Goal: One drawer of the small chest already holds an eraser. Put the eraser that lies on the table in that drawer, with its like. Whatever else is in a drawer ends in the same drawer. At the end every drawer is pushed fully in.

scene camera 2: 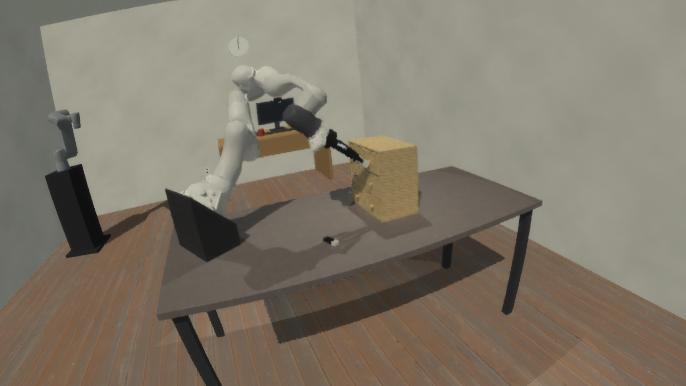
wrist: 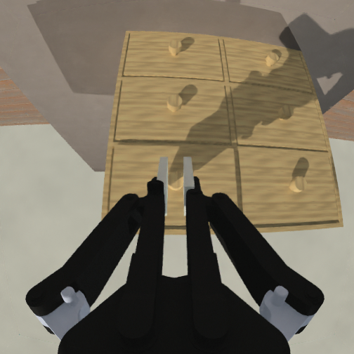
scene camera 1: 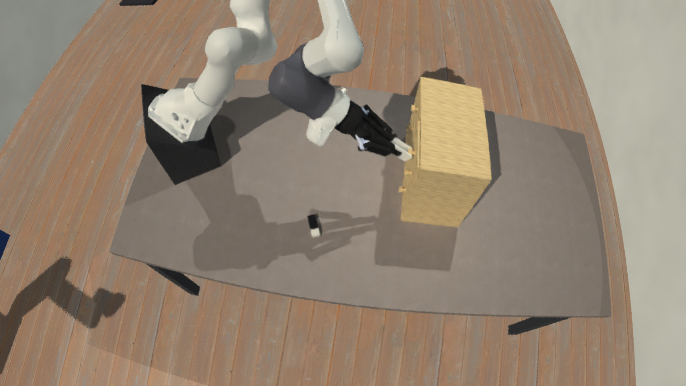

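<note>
The eraser point(scene camera 1: 314, 225) point(scene camera 2: 331, 241), black with a white end, lies on the table point(scene camera 1: 540, 240) point(scene camera 2: 465, 190). The small wooden chest point(scene camera 1: 452, 130) point(scene camera 2: 397, 175) point(wrist: 232, 112) has six drawers in two columns. My gripper point(scene camera 1: 407, 153) point(scene camera 2: 365, 163) point(wrist: 175, 168) is shut on a round knob point(wrist: 175, 183) at a top-row drawer, in the column nearer scene camera 2. That drawer's front point(wrist: 132, 175) looks flush or nearly flush with the chest. The other drawers look shut. The drawers' insides are hidden, so the other eraser does not show.
The black arm base point(scene camera 1: 182, 155) point(scene camera 2: 202, 232) stands at the other end of the table from the chest. Behind, a desk point(scene camera 2: 280, 145) with a monitor point(scene camera 2: 270, 112) and a second, smaller arm on a black pedestal point(scene camera 2: 75, 210) stand away from the table.
</note>
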